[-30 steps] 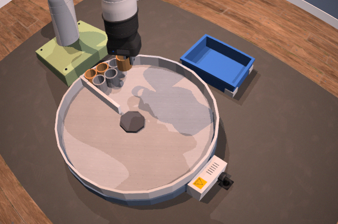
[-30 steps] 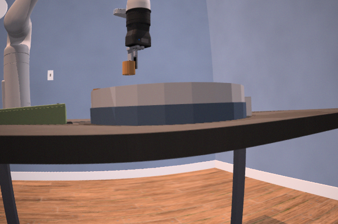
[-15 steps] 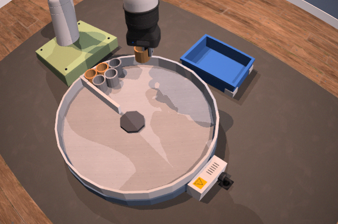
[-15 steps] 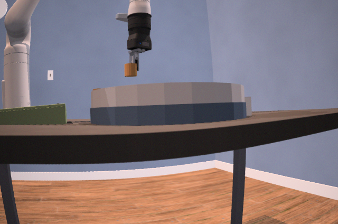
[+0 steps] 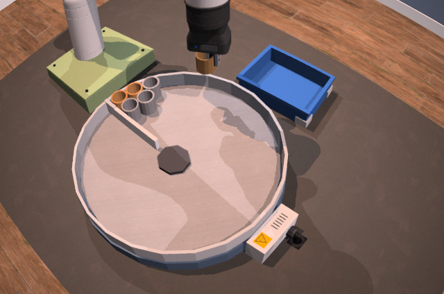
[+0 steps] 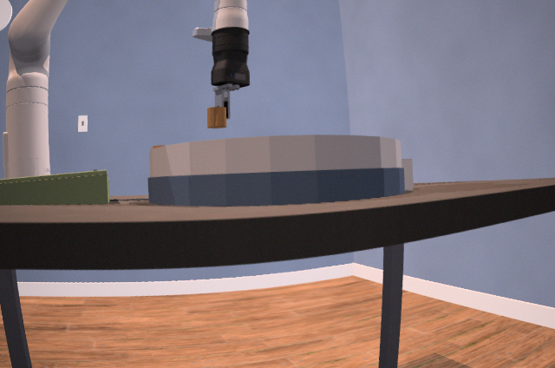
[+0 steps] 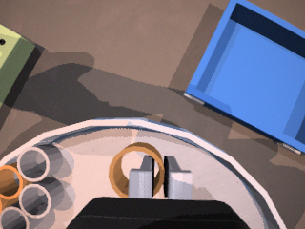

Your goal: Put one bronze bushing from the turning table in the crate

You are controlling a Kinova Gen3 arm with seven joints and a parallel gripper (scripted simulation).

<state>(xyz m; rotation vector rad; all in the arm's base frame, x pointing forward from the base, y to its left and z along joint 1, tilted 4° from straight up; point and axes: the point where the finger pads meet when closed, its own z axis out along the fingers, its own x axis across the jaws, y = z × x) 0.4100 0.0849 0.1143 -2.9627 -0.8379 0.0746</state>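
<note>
The blue crate lies 170 mm to the left of my hand, 150 mm below it and 70 mm ahead of it. Also, from my hand: turning table (170 mm to the right, 120 mm below, 60 mm ahead).
</note>
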